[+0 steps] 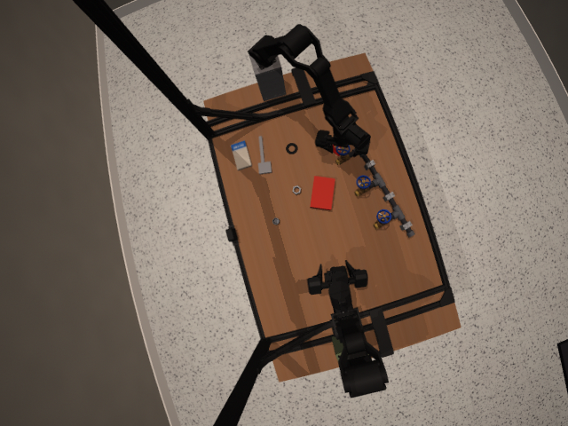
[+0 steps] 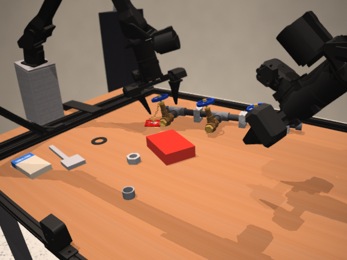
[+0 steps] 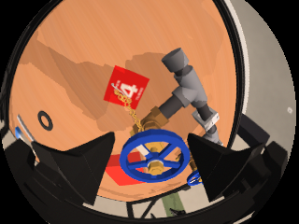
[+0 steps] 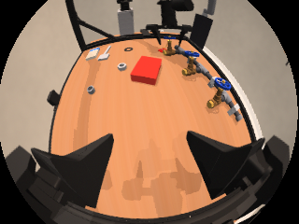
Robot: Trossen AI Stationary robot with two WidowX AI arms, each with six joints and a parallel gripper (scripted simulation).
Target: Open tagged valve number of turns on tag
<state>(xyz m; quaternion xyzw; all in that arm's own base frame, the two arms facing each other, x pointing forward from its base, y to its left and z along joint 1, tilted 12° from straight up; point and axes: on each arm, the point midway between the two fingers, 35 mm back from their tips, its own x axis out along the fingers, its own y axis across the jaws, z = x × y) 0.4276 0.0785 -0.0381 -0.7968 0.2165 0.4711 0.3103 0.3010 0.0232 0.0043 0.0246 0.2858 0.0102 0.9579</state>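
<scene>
My left gripper is now 10 mm past the red tag, 40 mm to the right of it and 90 mm above it. Round my left hand: box: 380 mm behind, 120 mm to the left, 80 mm below; then red block: 110 mm behind, 120 mm to the right, 70 mm below; then grey t-shaped piece: 300 mm behind, 80 mm to the left, 80 mm below.
</scene>
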